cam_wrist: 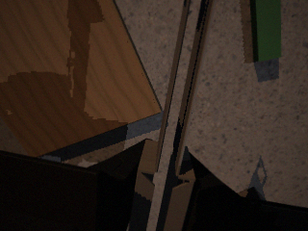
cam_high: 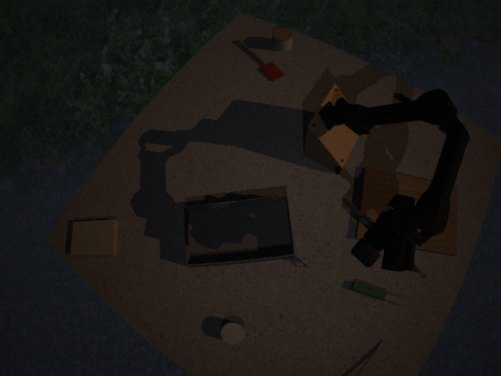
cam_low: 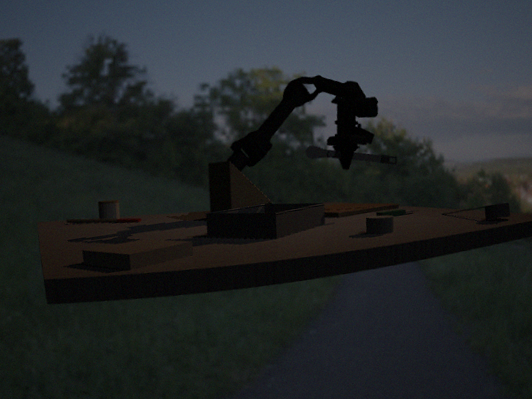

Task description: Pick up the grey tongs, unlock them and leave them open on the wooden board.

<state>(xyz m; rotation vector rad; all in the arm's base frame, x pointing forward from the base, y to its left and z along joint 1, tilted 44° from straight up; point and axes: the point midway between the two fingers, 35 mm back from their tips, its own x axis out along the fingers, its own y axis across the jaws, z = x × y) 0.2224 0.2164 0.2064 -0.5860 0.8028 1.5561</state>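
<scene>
Right now the wooden board is 200 mm behind my gripper tip, 80 mm to the left of it and 130 mm below it. From my gripper tip the other things lie so: roasting tin: 190 mm ahead, 310 mm to the right, 110 mm below; then red spatula: 380 mm behind, 690 mm to the right, 130 mm below; then tan block: 530 mm ahead, 670 mm to the right, 130 mm below.
</scene>
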